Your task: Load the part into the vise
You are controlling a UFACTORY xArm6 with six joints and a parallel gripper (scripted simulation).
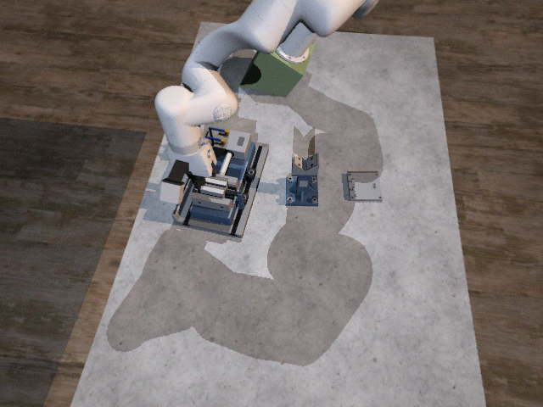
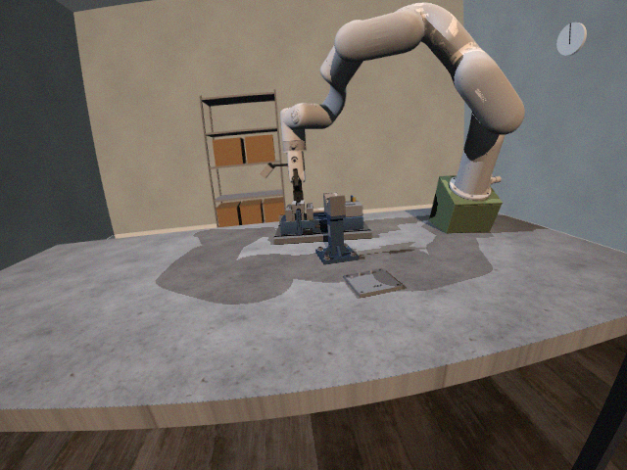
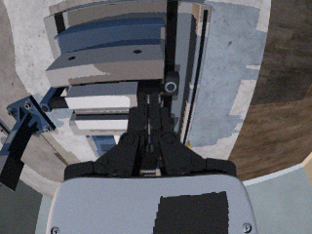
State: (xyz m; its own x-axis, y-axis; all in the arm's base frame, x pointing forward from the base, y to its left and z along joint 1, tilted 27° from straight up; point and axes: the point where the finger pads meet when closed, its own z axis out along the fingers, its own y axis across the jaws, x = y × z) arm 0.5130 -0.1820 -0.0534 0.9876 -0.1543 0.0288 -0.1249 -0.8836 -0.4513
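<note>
My gripper is now 40 mm to the right of the part and 20 mm above it. Round my hand: fixed jaw 40 mm below, 30 mm to the left, 30 mm ahead; air cylinder rod 80 mm behind, 50 mm to the left, 40 mm below; blue vise body 80 mm below, 70 mm behind, 50 mm to the left.
</note>
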